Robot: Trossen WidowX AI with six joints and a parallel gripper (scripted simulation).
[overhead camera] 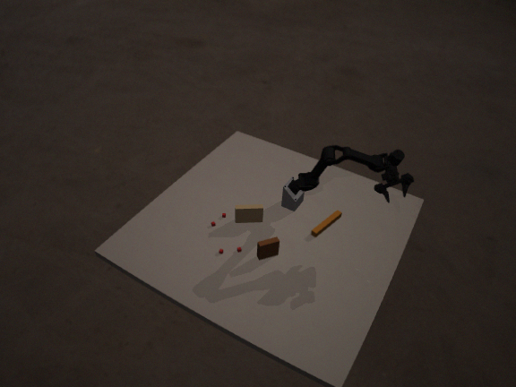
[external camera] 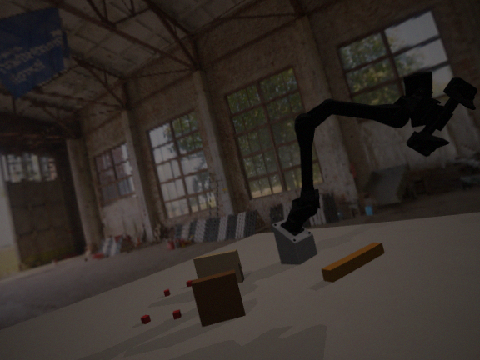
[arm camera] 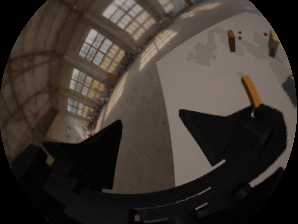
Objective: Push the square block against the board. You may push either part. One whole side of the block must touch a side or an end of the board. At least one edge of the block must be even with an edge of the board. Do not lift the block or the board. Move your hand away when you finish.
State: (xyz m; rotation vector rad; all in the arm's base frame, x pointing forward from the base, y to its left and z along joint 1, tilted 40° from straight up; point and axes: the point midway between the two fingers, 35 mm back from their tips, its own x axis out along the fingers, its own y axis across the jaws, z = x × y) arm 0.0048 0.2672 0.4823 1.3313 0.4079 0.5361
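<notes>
The tan block is 210 mm ahead of my gripper tip, 660 mm to the right of it and 240 mm below it. The rest, counted from my gripper tip: long orange board (30 mm ahead, 300 mm to the right, 280 mm below); then brown square block (370 mm ahead, 470 mm to the right, 240 mm below).
</notes>
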